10 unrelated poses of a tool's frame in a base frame.
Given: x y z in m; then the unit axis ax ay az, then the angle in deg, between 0 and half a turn.
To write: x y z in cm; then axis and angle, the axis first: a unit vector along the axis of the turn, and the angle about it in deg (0 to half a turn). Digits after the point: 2 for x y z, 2 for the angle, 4 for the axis.
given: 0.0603 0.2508 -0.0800 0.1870 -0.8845 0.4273 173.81
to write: 6.03 25.08 -8.00 0.1870 -0.8845 0.4273 173.81
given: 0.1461 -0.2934 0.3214 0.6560 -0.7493 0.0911 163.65
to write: 14.61 -29.34 32.14 0.6560 -0.7493 0.0911 163.65
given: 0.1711 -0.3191 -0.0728 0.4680 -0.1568 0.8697 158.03
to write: 17.11 -31.91 -7.28 0.4680 -0.1568 0.8697 158.03
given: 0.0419 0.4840 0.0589 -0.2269 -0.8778 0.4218 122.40
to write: 4.19 48.40 5.89 -0.2269 -0.8778 0.4218 122.40
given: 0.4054 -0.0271 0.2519 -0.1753 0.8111 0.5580 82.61
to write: 40.54 -2.71 25.19 -0.1753 0.8111 0.5580 82.61
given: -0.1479 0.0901 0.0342 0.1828 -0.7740 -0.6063 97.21
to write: -14.79 9.01 3.42 0.1828 -0.7740 -0.6063 97.21
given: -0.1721 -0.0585 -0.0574 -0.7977 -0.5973 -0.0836 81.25
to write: -17.21 -5.85 -5.74 -0.7977 -0.5973 -0.0836 81.25
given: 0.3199 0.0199 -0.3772 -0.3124 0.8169 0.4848 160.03
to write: 31.99 1.99 -37.72 -0.3124 0.8169 0.4848 160.03
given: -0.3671 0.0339 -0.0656 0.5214 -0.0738 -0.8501 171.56
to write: -36.71 3.39 -6.56 0.5214 -0.0738 -0.8501 171.56
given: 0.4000 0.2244 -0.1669 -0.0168 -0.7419 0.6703 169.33
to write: 40.00 22.44 -16.69 -0.0168 -0.7419 0.6703 169.33
